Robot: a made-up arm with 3 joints. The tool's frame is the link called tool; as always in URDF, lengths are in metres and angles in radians. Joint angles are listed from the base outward. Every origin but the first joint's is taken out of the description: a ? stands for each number. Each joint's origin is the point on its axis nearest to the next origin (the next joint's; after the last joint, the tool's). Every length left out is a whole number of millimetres.
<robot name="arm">
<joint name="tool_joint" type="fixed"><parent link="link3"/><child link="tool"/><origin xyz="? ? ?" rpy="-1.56 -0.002 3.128"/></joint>
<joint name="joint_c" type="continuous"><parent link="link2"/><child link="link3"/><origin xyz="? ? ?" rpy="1.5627 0 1.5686"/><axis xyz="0 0 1"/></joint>
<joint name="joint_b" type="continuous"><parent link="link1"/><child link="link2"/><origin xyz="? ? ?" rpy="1.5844 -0.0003 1.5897"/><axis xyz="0 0 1"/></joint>
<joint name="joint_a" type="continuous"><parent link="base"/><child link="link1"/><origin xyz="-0.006 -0.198 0.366" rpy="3.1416 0 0"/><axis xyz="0 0 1"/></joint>
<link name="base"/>
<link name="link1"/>
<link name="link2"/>
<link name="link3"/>
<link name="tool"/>
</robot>
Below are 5 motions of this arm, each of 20 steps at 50 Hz.
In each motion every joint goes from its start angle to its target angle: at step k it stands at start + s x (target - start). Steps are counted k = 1, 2, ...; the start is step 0. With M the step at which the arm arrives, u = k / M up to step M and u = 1 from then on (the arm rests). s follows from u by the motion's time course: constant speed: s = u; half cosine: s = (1 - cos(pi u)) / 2; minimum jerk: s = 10 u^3 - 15 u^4 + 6 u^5.
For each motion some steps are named. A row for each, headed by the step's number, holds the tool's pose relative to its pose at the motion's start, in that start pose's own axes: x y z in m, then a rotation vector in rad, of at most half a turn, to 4 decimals.
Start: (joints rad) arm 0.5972 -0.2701 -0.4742
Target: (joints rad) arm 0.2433 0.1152 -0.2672
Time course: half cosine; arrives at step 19
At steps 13, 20:
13: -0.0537 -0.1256 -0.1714 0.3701 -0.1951 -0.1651
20: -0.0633 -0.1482 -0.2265 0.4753 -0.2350 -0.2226

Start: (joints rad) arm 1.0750 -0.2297 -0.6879
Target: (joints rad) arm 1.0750 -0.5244 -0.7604
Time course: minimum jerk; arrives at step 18
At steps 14, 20:
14: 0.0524 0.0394 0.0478 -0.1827 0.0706 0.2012
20: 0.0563 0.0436 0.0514 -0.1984 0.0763 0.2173

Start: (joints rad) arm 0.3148 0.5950 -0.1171
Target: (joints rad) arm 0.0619 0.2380 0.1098
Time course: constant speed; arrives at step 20
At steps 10, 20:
10: 0.0705 -0.0409 -0.0513 0.0977 -0.0483 0.1843
20: 0.1367 -0.0690 -0.1130 0.2268 -0.1140 0.3561

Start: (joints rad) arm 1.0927 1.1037 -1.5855
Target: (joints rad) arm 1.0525 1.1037 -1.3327
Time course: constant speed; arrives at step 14
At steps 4, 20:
4: -0.0008 -0.0029 -0.0048 0.0004 -0.0619 0.0059
20: -0.0001 -0.0101 -0.0182 0.0031 -0.2167 0.0204

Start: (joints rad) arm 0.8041 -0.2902 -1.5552
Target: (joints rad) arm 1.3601 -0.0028 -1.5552
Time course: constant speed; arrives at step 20
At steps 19, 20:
19: -0.0990 0.2449 0.0150 0.2589 0.0748 -0.5246
20: -0.1013 0.2598 0.0158 0.2718 0.0748 -0.5530

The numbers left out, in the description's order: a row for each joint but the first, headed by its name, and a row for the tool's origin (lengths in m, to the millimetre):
tool: 0.139 -0.083 0
joint_c: 0.24 -0.156 0
joint_b: -0.386 0.098 0

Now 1 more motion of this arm.
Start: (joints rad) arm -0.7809 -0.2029 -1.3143
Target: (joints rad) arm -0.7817 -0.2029 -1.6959
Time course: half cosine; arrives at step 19
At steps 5, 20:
5: 0.0053 0.0000 0.0084 -0.0001 0.0615 -0.0005
20: 0.0405 0.0002 0.0462 -0.0007 0.3814 -0.0033

